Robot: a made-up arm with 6 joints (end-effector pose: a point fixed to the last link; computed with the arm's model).
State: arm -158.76 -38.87 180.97 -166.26 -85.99 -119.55
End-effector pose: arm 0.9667 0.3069 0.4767 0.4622 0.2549 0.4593 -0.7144
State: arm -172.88 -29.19 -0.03 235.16 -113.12 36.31
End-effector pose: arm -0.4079 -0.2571 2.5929 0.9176 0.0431 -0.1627 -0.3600
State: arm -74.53 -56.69 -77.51 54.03 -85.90 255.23
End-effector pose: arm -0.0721 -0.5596 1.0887 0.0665 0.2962 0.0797 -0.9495
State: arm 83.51 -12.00 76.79 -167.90 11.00 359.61
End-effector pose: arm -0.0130 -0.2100 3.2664 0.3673 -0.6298 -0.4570 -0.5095
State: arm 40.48 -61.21 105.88 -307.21 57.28 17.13
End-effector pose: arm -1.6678 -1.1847 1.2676 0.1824 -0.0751 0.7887 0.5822
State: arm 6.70 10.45 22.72 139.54 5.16 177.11
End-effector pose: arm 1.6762 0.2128 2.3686 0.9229 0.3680 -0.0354 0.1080
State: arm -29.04 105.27 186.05 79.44 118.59 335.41
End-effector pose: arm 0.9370 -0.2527 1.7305 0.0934 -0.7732 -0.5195 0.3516
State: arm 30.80 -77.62 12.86 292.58 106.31 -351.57
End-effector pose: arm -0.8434 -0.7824 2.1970 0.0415 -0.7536 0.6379 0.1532
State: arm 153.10 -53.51 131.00 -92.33 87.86 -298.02
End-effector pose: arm 1.6878 -0.5529 1.1267 0.2513 -0.8251 -0.4900 0.1265
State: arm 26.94 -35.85 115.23 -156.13 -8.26 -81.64
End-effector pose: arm -1.6047 -0.7978 2.1081 0.2625 -0.0590 -0.5086 -0.8179
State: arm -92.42 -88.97 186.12 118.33 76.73 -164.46
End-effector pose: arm 0.2549 0.5318 -0.2968 0.1983 0.9476 0.2323 -0.0936
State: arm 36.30 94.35 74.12 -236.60 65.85 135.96
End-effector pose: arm 1.7681 1.5550 0.5007 0.4283 0.4192 0.7962 0.0826
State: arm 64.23 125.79 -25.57 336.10 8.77 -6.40
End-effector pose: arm -0.0702 -0.1838 -0.5960 0.3994 -0.4408 0.8023 -0.0508
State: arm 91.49 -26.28 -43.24 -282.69 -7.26 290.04
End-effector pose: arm 0.0024 1.1936 1.5662 0.7219 -0.1682 0.0631 0.6683
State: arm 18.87 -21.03 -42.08 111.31 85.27 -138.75
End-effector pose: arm 0.8583 0.5592 1.5019 0.5389 0.1851 0.5506 0.6100
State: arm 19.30 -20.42 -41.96 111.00 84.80 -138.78
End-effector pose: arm 0.8629 0.5692 1.4959 0.5377 0.1876 0.5521 0.6090
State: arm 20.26 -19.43 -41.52 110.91 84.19 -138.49
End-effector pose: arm 0.8677 0.5887 1.4897 0.5351 0.1847 0.5537 0.6107
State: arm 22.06 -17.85 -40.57 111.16 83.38 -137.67
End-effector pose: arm 0.8717 0.6241 1.4828 0.5303 0.1729 0.5551 0.6171
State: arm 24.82 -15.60 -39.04 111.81 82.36 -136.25
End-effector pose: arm 0.8728 0.6784 1.4744 0.5225 0.1509 0.5556 0.6289
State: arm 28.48 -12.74 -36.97 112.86 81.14 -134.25
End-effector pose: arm 0.8680 0.7516 1.4637 0.5112 0.1189 0.5544 0.6459
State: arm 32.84 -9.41 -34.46 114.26 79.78 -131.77
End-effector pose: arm 0.8539 0.8405 1.4498 0.4962 0.0783 0.5501 0.6671
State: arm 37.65 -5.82 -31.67 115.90 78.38 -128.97
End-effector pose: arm 0.8275 0.9400 1.4328 0.4772 0.0321 0.5419 0.6910
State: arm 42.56 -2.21 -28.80 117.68 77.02 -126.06
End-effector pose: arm 0.7890 1.0420 1.4131 0.4553 -0.0161 0.5297 0.7155
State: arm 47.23 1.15 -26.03 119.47 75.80 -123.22
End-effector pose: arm 0.7411 1.1380 1.3933 0.4317 -0.0627 0.5138 0.7387
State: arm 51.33 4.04 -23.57 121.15 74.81 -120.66
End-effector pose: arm 0.6900 1.2204 1.3750 0.4086 -0.1042 0.4964 0.7588
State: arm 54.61 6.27 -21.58 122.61 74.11 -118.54
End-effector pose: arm 0.6428 1.2839 1.3608 0.3882 -0.1380 0.4796 0.7748
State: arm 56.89 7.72 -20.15 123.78 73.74 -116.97
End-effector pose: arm 0.6066 1.3260 1.3530 0.3725 -0.1628 0.4654 0.7862
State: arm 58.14 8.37 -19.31 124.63 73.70 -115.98
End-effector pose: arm 0.5851 1.3470 1.3525 0.3626 -0.1785 0.4554 0.7933
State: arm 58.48 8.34 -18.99 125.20 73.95 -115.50
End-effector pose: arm 0.5783 1.3501 1.3581 0.3581 -0.1864 0.4496 0.7968
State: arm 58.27 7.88 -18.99 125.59 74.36 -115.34
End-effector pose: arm 0.5805 1.3424 1.3677 0.3573 -0.1896 0.4466 0.7981
